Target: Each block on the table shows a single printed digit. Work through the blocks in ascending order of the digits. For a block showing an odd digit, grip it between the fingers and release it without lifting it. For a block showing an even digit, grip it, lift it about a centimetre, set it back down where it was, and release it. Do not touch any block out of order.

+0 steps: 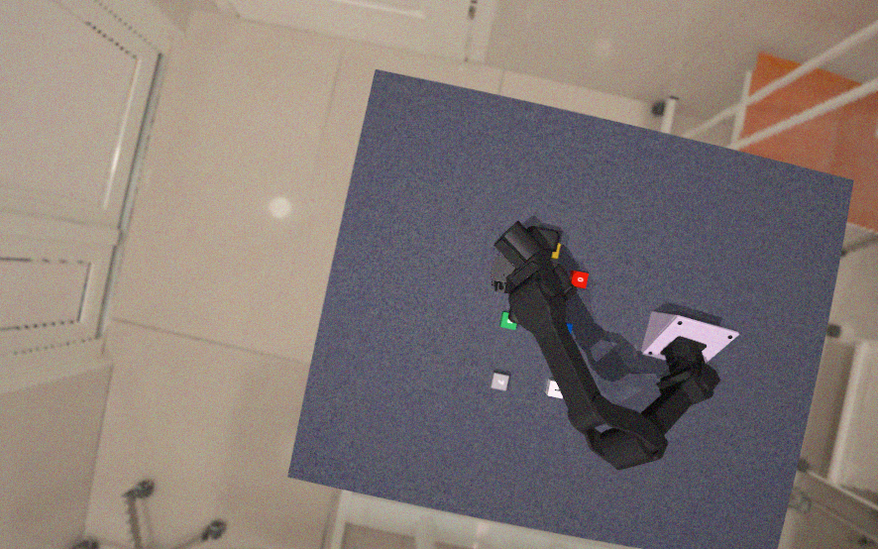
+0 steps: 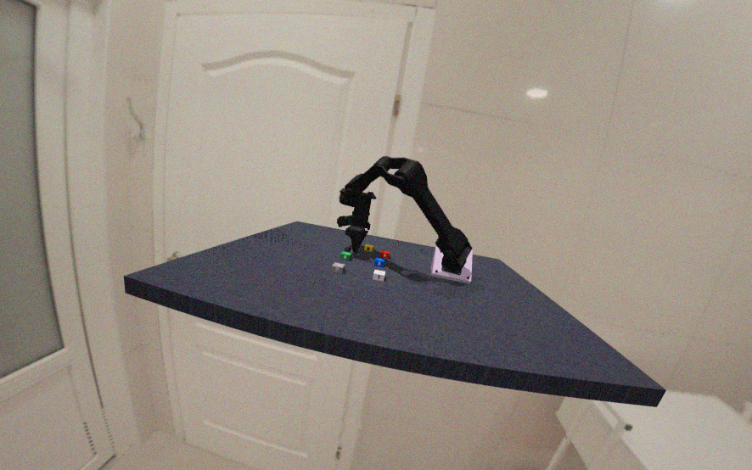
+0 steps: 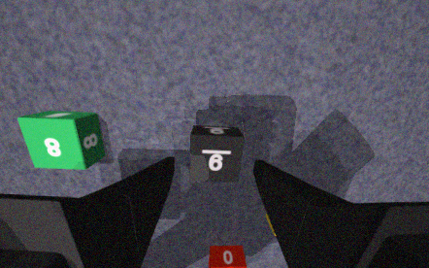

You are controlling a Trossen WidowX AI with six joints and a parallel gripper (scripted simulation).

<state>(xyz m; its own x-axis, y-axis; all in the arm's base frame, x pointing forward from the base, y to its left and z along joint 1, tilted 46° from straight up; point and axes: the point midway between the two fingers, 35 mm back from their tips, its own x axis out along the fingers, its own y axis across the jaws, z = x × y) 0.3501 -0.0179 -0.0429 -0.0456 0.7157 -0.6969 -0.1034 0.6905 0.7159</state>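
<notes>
My gripper tip is now 10 mm short of the black block. Also, from my gripper tip: yellow block 70 mm to the right, 30 mm behind; green block 100 mm to the left; red block 110 mm behind, 30 mm to the right.
</notes>
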